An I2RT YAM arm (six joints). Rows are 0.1 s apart.
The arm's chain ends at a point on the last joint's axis. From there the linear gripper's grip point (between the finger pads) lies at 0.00 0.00 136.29 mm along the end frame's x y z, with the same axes.
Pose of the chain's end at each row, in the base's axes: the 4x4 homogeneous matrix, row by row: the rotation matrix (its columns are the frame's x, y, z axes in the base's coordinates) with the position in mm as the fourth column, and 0 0 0 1 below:
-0.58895 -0.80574 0.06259 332.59; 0.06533 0.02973 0.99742 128.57; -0.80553 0.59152 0.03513 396.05; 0 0 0 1
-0.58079 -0.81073 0.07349 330.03; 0.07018 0.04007 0.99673 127.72; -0.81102 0.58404 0.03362 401.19; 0 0 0 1
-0.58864 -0.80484 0.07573 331.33; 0.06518 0.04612 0.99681 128.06; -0.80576 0.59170 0.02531 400.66; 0 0 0 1
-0.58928 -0.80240 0.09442 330.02; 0.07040 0.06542 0.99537 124.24; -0.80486 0.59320 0.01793 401.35; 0 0 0 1
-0.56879 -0.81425 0.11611 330.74; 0.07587 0.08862 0.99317 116.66; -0.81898 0.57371 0.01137 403.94; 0 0 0 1
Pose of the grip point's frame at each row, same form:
-0.58895 -0.80574 0.06259 341.12; 0.06533 0.02973 0.99742 264.51; -0.80553 0.59152 0.03513 400.84; 0 0 0 1
-0.58079 -0.81073 0.07349 340.05; 0.07018 0.04007 0.99673 263.56; -0.81102 0.58404 0.03362 405.77; 0 0 0 1
-0.58864 -0.80484 0.07573 341.65; 0.06518 0.04612 0.99681 263.92; -0.80576 0.59170 0.02531 404.11; 0 0 0 1
-0.58928 -0.80240 0.09442 342.89; 0.07040 0.06542 0.99537 259.90; -0.80486 0.59320 0.01793 403.79; 0 0 0 1
-0.56879 -0.81425 0.11611 346.56; 0.07587 0.08862 0.99317 252.02; -0.81898 0.57371 0.01137 405.49; 0 0 0 1

